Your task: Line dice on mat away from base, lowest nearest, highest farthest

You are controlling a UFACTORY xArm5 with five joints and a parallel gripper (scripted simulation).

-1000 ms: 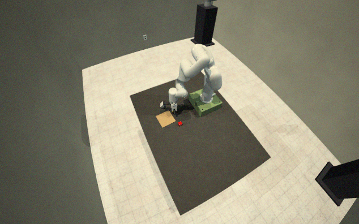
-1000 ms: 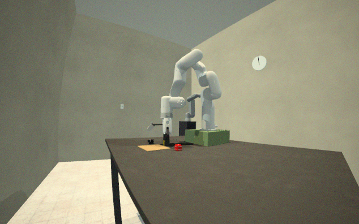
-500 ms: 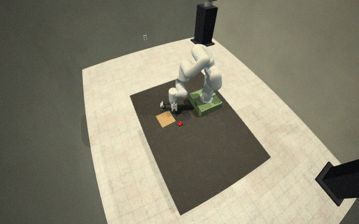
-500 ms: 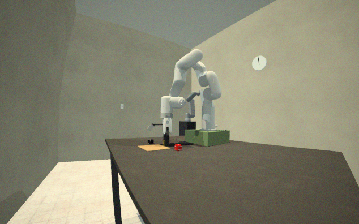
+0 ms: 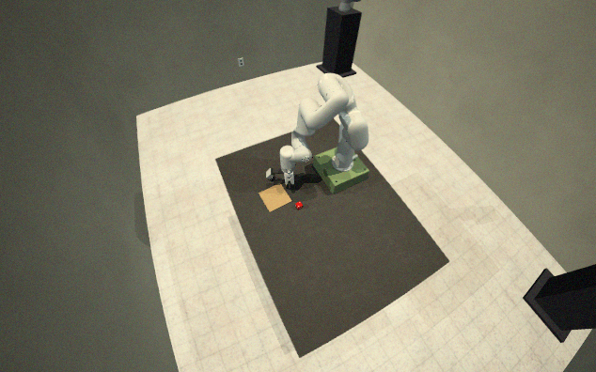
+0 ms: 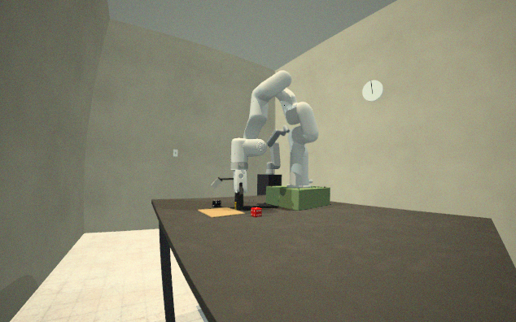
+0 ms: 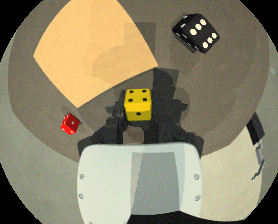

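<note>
Right now the tan mat is 100 mm ahead of my hand, 30 mm to the left of it and 20 mm below it. Round my hand: black die 60 mm ahead, 90 mm to the right, 10 mm below; then yellow die 10 mm below; then red die 20 mm ahead, 150 mm to the left, 10 mm below.
</note>
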